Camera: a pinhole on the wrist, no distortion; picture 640 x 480 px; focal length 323.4 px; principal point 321.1 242.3 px. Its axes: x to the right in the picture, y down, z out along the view. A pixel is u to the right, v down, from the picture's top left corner.
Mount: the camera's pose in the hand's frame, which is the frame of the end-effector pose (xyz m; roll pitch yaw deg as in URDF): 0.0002 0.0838 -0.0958 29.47 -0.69 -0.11
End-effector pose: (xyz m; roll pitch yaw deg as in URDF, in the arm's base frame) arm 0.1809 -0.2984 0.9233 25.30 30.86 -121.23
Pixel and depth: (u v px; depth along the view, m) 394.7 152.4 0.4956
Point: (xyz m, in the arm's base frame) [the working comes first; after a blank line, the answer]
In the camera's frame: 0.1128 -0.1378 0.4956

-0.2150 -0.2409 0.9741
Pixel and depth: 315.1 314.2 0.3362
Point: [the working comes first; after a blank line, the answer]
In the camera's frame: -0.0062 0.0747 0.3362

0.0330 -0.3210 1.1037
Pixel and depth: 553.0 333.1 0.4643
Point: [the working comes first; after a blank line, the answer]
In the camera's frame: 0.3329 0.1304 0.4643

-0.2138 -0.5837 1.0360
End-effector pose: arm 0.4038 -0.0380 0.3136 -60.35 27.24 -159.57
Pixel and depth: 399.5 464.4 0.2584
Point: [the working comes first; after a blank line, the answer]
In the camera's frame: 0.0626 0.1775 0.2584

0.4349 -0.2865 0.2963
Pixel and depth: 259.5 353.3 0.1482
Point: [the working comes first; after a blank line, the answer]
In the camera's frame: -0.0282 0.0509 0.1482

0.4641 -0.0984 0.3101
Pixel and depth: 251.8 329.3 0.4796
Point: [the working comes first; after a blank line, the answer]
In the camera's frame: -0.1028 0.1290 0.4796

0.5077 -0.3345 0.5628
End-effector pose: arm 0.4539 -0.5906 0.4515 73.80 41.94 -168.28
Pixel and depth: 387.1 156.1 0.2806
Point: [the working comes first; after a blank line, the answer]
In the camera's frame: 0.0573 -0.0748 0.2806

0.4400 -0.4492 0.3530
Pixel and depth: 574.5 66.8 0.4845
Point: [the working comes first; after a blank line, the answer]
In the camera's frame: 0.3796 -0.2629 0.4845

0.3242 -0.3107 -0.0321
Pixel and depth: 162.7 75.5 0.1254
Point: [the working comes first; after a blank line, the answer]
In the camera's frame: -0.0614 -0.0647 0.1254

0.5261 -0.5847 0.4649
